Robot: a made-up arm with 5 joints. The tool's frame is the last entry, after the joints. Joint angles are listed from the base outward. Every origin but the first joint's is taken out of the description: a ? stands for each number. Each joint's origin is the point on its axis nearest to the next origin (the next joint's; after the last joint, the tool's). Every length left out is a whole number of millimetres.
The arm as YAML. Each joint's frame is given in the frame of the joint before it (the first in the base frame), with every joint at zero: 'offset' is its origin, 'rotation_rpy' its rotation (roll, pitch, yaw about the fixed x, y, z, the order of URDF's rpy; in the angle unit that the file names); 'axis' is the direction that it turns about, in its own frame. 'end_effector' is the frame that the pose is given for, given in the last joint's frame.
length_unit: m
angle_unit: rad
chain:
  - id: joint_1
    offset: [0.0, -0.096, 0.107]
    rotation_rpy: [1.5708, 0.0, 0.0]
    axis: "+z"
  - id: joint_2
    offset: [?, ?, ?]
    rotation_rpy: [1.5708, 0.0, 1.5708]
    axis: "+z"
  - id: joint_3
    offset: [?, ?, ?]
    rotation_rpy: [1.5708, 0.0, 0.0]
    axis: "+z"
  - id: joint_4
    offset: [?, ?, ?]
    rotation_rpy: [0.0, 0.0, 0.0]
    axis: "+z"
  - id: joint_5
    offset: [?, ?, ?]
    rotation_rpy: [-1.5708, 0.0, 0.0]
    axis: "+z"
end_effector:
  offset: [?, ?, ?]
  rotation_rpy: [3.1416, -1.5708, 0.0]
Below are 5 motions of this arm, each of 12 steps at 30 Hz.
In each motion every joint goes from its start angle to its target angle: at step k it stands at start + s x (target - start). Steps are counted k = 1, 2, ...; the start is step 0. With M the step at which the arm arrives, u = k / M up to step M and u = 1 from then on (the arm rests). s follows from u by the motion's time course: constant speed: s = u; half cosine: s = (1 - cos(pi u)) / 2; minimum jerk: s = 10 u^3 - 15 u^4 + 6 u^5.
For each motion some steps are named. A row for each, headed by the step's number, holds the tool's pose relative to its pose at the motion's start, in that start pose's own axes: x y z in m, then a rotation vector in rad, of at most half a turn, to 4 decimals.
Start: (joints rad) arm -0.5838 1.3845 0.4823 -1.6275 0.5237
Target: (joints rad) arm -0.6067 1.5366 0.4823 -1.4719 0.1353
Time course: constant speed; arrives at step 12
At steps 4, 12:
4: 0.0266 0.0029 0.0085 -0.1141 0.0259 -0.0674
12: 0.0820 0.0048 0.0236 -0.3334 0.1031 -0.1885

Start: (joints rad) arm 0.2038 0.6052 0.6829 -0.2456 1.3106
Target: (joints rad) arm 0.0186 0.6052 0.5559 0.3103 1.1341
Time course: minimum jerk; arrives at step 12
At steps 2, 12:
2: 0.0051 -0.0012 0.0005 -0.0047 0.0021 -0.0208
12: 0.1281 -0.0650 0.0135 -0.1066 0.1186 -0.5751

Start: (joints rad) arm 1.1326 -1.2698 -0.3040 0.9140 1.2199
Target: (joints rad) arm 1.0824 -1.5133 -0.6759 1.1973 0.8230
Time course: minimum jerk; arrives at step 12
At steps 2, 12:
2: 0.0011 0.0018 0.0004 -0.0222 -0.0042 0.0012
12: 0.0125 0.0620 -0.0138 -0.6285 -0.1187 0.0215

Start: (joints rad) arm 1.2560 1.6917 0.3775 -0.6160 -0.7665
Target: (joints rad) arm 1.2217 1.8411 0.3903 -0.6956 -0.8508
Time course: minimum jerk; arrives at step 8
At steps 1, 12:
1: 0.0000 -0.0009 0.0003 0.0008 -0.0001 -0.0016
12: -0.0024 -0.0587 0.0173 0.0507 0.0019 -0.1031

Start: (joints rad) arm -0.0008 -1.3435 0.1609 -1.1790 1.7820
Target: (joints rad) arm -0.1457 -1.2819 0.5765 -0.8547 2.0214
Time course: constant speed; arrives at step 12
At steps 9, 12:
9: 0.0138 -0.0013 -0.0126 0.2810 -0.1276 -0.5708
12: 0.0105 -0.0035 -0.0176 0.3641 -0.1805 -0.7620

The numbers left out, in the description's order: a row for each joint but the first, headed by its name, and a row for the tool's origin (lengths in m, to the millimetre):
joint_2: -0.007 0.032 0.0
joint_3: 0.104 -0.355 0.0
joint_4: -0.195 0.103 0.0
joint_5: 0.232 0.106 0.0
tool: 0.052 0.07 0.0

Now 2 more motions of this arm.
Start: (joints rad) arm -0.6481 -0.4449 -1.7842 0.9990 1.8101
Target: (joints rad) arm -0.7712 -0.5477 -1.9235 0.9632 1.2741
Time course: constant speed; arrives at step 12
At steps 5, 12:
5: -0.0143 0.0054 -0.0055 -0.2356 0.0502 0.0210
12: -0.0368 0.0198 -0.0182 -0.5562 0.1158 0.0708

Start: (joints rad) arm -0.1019 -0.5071 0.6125 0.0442 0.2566
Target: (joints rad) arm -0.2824 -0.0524 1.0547 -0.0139 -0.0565
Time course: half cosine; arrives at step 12
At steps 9, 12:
9: -0.0483 0.0127 0.0043 -0.0289 0.5055 0.2578
12: -0.0580 0.0145 0.0075 -0.0363 0.5855 0.3199

